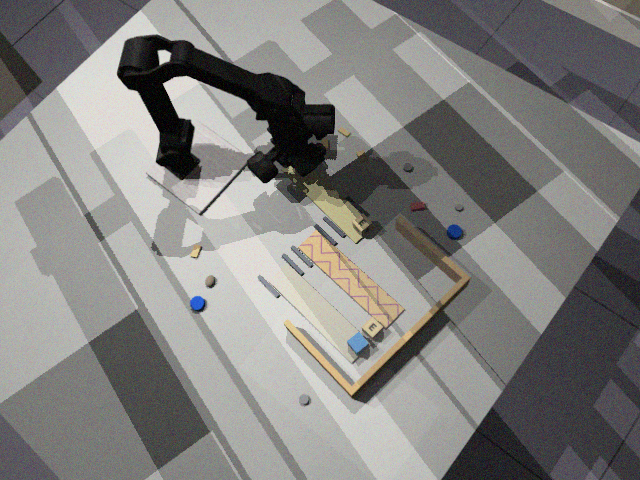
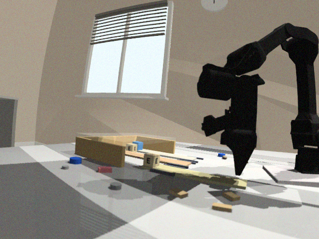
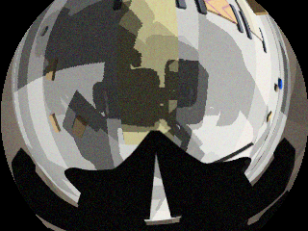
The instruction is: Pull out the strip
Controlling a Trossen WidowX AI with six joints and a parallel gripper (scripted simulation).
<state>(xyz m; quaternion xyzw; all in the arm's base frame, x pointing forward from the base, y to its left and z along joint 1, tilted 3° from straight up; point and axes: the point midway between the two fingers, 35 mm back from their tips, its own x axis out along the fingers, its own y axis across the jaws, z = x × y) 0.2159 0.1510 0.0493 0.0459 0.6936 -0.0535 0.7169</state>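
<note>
Now: gripper tip 27 cm short of the red block, 9 cm to the right of it and 1 cm above it.
</note>
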